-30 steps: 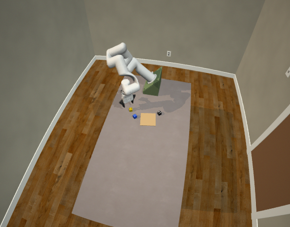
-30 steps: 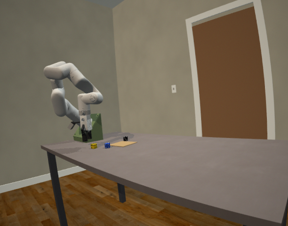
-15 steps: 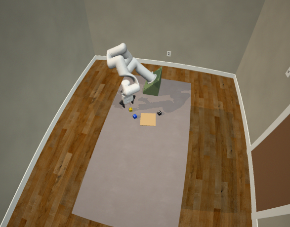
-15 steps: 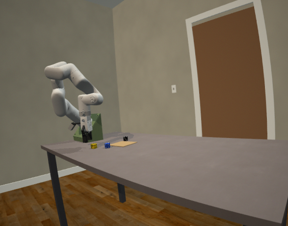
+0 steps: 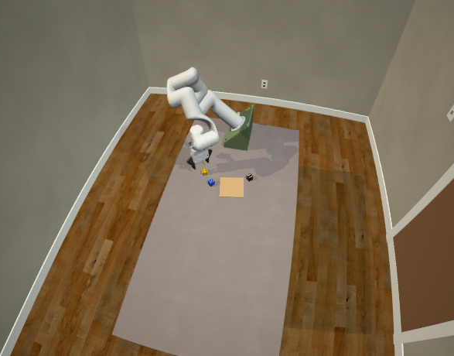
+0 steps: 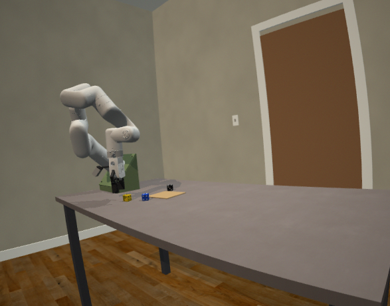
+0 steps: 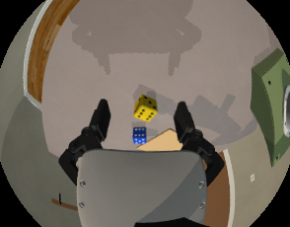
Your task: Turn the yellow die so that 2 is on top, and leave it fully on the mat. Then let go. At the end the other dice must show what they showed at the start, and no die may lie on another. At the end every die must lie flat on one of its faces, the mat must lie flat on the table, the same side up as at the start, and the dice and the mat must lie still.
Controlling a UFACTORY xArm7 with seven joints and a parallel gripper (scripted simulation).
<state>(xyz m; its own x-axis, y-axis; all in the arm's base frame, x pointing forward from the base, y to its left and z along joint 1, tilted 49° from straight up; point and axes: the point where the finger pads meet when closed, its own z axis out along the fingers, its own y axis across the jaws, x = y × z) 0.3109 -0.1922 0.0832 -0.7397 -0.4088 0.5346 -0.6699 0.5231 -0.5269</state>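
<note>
Now: hand 20 mm short of the yellow die, 30 mm to the right of it and 40 mm above it. From my hand the other things lie so: blue die (100 mm ahead, 80 mm to the left, 40 mm below); then black die (20 mm ahead, 300 mm to the left, 40 mm below); then tan mat (100 mm ahead, 210 mm to the left, 60 mm below).
</note>
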